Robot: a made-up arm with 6 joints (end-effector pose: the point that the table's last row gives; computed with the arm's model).
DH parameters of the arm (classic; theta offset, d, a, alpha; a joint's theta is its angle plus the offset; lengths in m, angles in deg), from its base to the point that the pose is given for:
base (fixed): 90 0.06 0 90
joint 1: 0 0.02 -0.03 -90
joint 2: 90 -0.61 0.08 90
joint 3: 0 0.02 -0.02 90
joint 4: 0 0.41 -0.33 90
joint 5: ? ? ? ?
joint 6: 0 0 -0.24 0
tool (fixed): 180 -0.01 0 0
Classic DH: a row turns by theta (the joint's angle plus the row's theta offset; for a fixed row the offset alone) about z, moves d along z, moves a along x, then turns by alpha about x.
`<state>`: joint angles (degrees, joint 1 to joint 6).
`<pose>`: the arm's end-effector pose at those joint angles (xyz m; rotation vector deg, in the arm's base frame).
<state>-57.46 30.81 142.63 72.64 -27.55 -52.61</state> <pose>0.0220 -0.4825 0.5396 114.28 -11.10 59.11</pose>
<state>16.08 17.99 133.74 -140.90 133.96 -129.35</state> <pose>-0.4452 0.3644 -0.0389 -20.66 -107.95 80.25</pose>
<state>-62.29 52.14 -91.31 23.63 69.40 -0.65</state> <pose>0.2316 -0.2530 0.0844 39.18 -111.20 48.95</pose>
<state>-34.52 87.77 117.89 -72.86 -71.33 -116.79</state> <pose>-0.2275 -0.9456 -0.2408 132.68 -35.30 -81.48</pose>
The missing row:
joint 5: 0 0.08 -0.06 90
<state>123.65 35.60 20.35 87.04 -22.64 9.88</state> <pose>0.1516 1.2879 0.1362 107.41 63.98 7.67</pose>
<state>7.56 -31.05 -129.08 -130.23 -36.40 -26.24</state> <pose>0.7281 0.2434 -0.3023 -130.79 -38.71 -8.25</pose>
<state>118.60 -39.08 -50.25 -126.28 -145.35 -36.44</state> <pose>0.5031 0.8046 0.3776 -36.80 51.32 19.38</pose>
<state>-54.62 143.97 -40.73 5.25 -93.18 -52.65</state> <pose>-0.2616 -0.4160 -0.8713 -101.21 39.59 83.78</pose>
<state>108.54 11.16 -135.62 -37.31 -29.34 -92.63</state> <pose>-0.1075 -0.0362 -0.0226 -105.20 24.93 135.51</pose>
